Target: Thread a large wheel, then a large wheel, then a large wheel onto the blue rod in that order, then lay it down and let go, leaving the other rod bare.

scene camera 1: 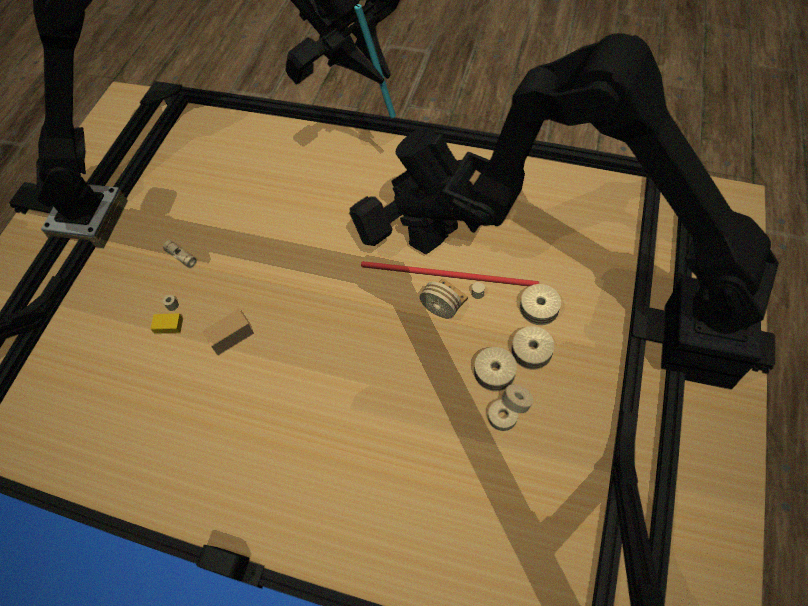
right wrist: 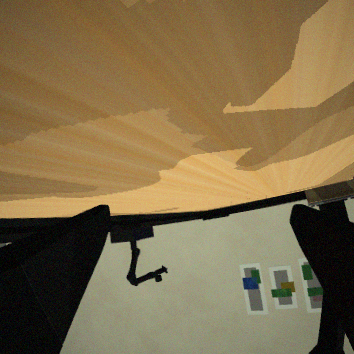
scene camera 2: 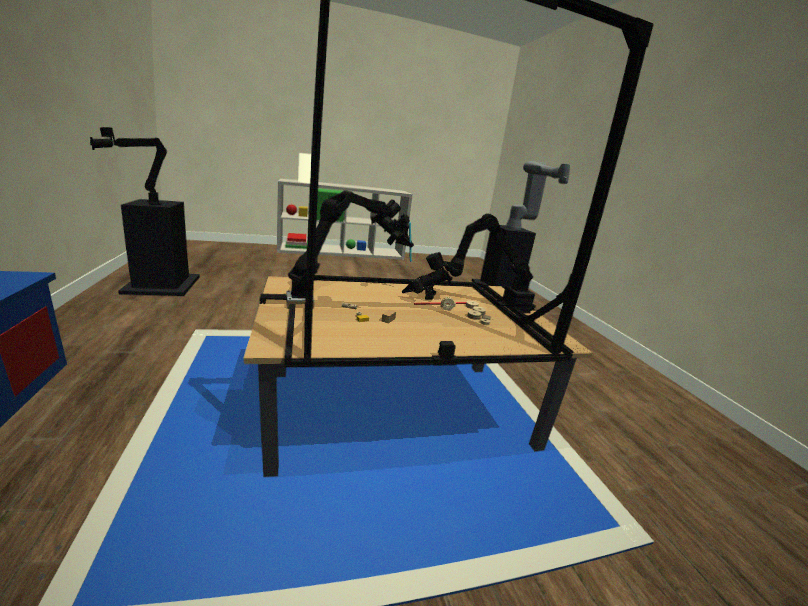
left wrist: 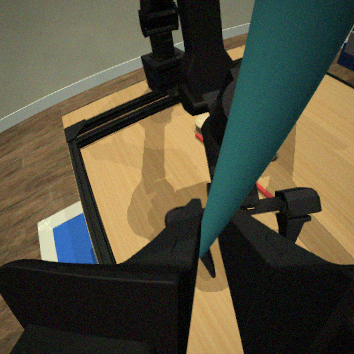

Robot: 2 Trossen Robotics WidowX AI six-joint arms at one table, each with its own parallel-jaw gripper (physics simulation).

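Places are measured from the left arm's base along level axes (x ahead, y left, z up), in millimetres.
Where they show: left gripper, fingertip midpoint: [scene camera 1: 386, 79] [scene camera 2: 412, 246] [left wrist: 207, 206]; right gripper, fingertip midpoint: [scene camera 1: 372, 196] [right wrist: 201, 213] [scene camera 2: 404, 290]; left arm's base, link origin: [scene camera 1: 79, 207] [right wrist: 330, 200] [scene camera 2: 300, 295]; right arm's base, link origin: [scene camera 1: 721, 315] [scene camera 2: 520, 289] [left wrist: 163, 54].
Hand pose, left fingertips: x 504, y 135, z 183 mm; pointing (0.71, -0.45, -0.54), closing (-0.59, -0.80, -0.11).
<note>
Things, the pixels of their top centre, and the offset from my left fingertips.
- blue rod, top centre: [scene camera 1: 369, 5] dx -13, dy +7, dz +107 mm
- red rod, top centre: [scene camera 1: 448, 272] [left wrist: 239, 169] [scene camera 2: 441, 302] dx +108, dy -159, dz -211 mm
- striped round piece, top centre: [scene camera 1: 440, 289] [scene camera 2: 448, 297] dx +105, dy -220, dz -164 mm
- small pale cylinder, top centre: [scene camera 1: 478, 287] dx +154, dy -184, dz -202 mm
- yellow block, top centre: [scene camera 1: 165, 321] dx -288, dy -305, dz -205 mm
- brown block, top centre: [scene camera 1: 225, 327] [scene camera 2: 389, 312] dx -187, dy -308, dz -190 mm
- small nut-like piece, top centre: [scene camera 1: 168, 299] dx -295, dy -271, dz -203 mm
- pale tube, top centre: [scene camera 1: 177, 250] dx -314, dy -184, dz -201 mm
The blue rod [scene camera 1: 368, 40] [left wrist: 272, 85] is teal and slants, held up off the table at the top of scene camera 1; no wheel shows on its visible part. My left gripper [scene camera 1: 382, 78] is shut on it. My right gripper [scene camera 1: 399, 229] [right wrist: 201, 213] is open and empty, low over the table behind the red rod [scene camera 1: 450, 273]. The red rod lies bare on the table. Three large pale wheels [scene camera 1: 550, 296] [scene camera 1: 544, 338] [scene camera 1: 484, 369] lie flat at the right, one by the red rod's right end. Two small wheels [scene camera 1: 522, 391] [scene camera 1: 494, 417] lie in front of them, touching or overlapping.
A striped round piece [scene camera 1: 438, 300] and a small pale cylinder [scene camera 1: 477, 288] stand near the red rod. At the left lie a yellow block [scene camera 1: 166, 323], a brown block [scene camera 1: 233, 339], a small nut-like piece [scene camera 1: 170, 301] and a pale tube [scene camera 1: 178, 253]. A black frame [scene camera 1: 293, 113] edges the table.
</note>
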